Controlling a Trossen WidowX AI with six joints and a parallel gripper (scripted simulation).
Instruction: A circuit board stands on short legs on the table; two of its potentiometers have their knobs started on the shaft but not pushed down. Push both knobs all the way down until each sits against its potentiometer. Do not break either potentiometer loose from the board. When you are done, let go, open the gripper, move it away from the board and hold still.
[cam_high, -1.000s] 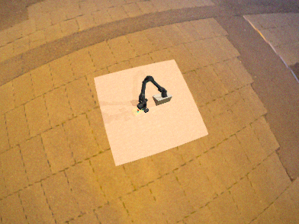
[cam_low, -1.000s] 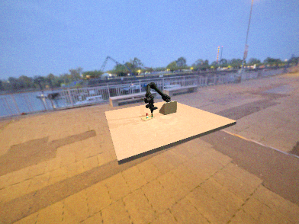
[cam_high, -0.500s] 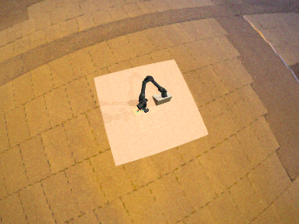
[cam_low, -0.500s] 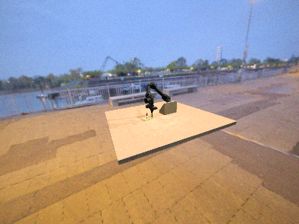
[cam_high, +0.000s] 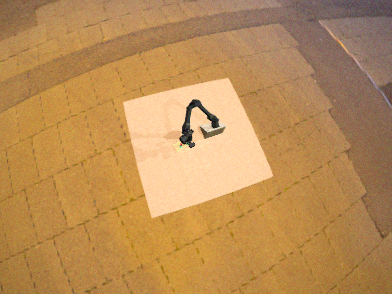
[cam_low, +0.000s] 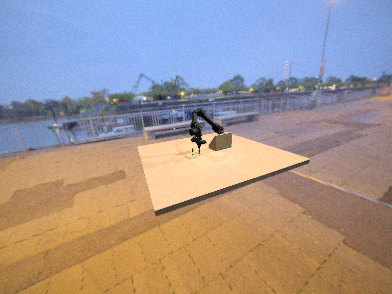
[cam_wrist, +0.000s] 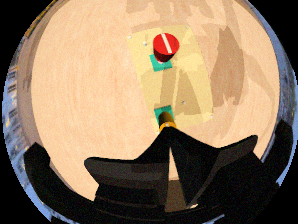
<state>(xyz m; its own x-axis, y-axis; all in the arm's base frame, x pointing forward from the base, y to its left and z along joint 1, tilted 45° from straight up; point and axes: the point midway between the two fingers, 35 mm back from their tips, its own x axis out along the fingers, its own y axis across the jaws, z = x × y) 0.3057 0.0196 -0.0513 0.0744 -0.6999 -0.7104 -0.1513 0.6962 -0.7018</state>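
The yellow knob is 1 cm below my gripper tip. Round my gripper tip: red knob: 7 cm ahead, 1 cm to the left, 1 cm above.
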